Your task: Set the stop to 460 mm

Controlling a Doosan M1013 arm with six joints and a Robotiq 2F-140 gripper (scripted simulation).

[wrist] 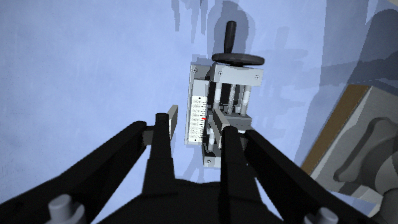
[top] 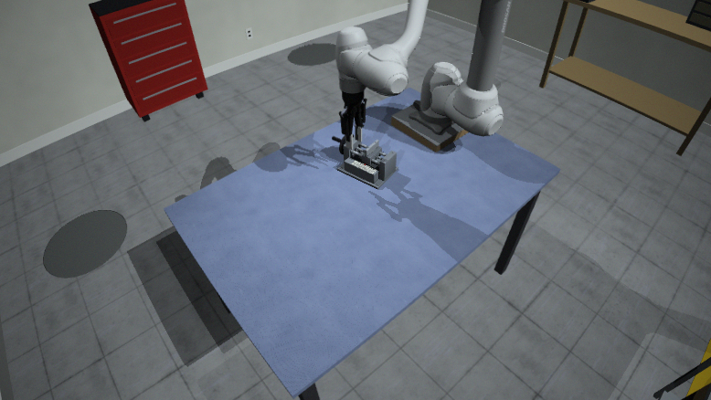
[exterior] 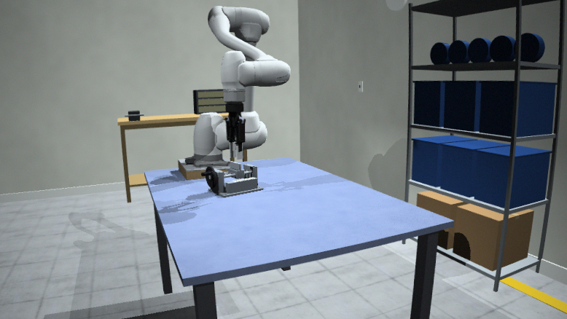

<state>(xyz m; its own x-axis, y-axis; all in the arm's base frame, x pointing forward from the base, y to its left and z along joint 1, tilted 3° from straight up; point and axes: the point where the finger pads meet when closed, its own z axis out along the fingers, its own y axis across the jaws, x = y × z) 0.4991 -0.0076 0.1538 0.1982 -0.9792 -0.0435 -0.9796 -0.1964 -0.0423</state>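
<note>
My gripper is now 12 cm to the left of the black handwheel, 9 cm above it and 3 cm past it. Round my hand: grey stop block (10 cm below, 6 cm behind, 2 cm to the left).
</note>
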